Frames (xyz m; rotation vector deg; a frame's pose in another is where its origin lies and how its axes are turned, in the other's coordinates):
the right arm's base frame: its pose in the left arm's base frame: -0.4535 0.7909 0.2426 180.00 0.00 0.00
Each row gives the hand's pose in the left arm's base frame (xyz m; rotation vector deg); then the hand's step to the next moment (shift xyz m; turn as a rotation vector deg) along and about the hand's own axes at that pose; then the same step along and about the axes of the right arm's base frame.
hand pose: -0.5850 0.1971 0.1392 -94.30 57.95 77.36
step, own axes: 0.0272 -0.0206 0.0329 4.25 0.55 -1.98
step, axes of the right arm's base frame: 0.0098 -0.0352 0.0302 0.78 2.48 3.94
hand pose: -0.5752 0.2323 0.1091 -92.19 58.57 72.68
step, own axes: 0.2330 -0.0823 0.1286 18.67 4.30 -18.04
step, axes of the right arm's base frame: 0.0747 -0.1236 0.2382 4.55 20.28 16.14
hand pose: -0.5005 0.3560 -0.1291 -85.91 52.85 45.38
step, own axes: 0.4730 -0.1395 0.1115 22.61 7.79 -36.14
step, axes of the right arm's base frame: 0.3448 -0.0610 0.3648 2.99 38.85 18.96
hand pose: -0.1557 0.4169 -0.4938 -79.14 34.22 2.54
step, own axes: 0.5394 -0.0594 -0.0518 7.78 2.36 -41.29
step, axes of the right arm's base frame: 0.4624 0.2283 0.1768 -9.55 40.17 8.14
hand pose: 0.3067 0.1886 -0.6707 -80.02 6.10 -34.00
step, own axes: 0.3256 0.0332 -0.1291 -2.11 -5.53 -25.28
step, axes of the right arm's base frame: 0.2349 0.2600 -0.0317 -13.98 21.87 0.27
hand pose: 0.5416 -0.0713 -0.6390 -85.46 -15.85 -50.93
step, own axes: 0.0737 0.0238 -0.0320 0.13 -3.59 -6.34
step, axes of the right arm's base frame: 0.0534 0.0584 -0.0276 -4.51 5.36 -2.00
